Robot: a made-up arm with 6 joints. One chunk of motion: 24 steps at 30 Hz.
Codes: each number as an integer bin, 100 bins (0 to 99) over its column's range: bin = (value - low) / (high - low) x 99, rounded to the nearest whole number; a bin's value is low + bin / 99 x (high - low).
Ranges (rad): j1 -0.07..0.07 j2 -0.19..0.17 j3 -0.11..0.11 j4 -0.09..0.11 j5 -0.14..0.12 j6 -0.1..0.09
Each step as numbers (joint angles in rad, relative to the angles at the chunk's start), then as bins.
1 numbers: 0.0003 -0.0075 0.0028 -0.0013 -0.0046 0.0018
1 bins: 50 50 51 44 52 53
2 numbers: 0.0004 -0.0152 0.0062 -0.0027 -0.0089 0.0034
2 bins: 50 48 52 43 50 54
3 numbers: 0.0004 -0.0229 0.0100 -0.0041 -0.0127 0.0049
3 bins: 50 46 54 43 48 55
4 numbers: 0.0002 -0.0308 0.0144 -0.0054 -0.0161 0.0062
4 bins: 50 44 56 42 47 55
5 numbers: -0.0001 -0.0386 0.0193 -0.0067 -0.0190 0.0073
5 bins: 49 42 58 41 46 56
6 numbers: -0.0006 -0.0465 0.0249 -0.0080 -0.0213 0.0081
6 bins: 49 39 61 41 45 56
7 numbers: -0.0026 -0.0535 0.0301 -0.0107 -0.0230 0.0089
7 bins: 48 38 63 39 45 57
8 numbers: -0.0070 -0.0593 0.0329 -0.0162 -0.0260 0.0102
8 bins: 45 36 64 37 43 57
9 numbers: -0.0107 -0.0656 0.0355 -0.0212 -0.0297 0.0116
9 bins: 42 34 65 34 42 58
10 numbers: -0.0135 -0.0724 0.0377 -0.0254 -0.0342 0.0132
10 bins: 40 32 66 32 40 59
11 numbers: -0.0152 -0.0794 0.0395 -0.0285 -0.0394 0.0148
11 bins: 39 30 67 30 38 60
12 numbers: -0.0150 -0.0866 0.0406 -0.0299 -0.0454 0.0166
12 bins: 39 28 68 30 36 61
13 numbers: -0.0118 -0.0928 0.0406 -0.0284 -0.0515 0.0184
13 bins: 41 27 68 30 34 62
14 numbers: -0.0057 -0.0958 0.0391 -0.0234 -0.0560 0.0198
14 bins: 45 26 67 33 32 62
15 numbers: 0.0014 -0.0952 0.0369 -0.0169 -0.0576 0.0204
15 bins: 50 26 66 36 31 63
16 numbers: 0.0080 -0.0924 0.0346 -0.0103 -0.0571 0.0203
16 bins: 55 27 65 39 32 63
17 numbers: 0.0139 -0.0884 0.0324 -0.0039 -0.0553 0.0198
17 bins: 59 28 64 43 32 62
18 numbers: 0.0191 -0.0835 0.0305 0.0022 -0.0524 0.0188
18 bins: 63 29 63 46 33 62
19 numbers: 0.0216 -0.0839 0.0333 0.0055 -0.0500 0.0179
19 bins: 65 29 64 47 34 61
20 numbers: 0.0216 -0.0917 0.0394 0.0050 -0.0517 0.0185
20 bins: 65 27 67 47 34 62
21 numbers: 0.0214 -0.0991 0.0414 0.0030 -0.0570 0.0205
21 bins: 65 25 68 46 32 63
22 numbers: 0.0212 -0.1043 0.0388 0.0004 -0.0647 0.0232
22 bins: 64 24 67 45 29 64
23 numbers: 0.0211 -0.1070 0.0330 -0.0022 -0.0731 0.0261
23 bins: 64 23 64 43 25 66
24 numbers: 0.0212 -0.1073 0.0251 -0.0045 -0.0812 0.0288
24 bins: 64 23 61 42 22 67
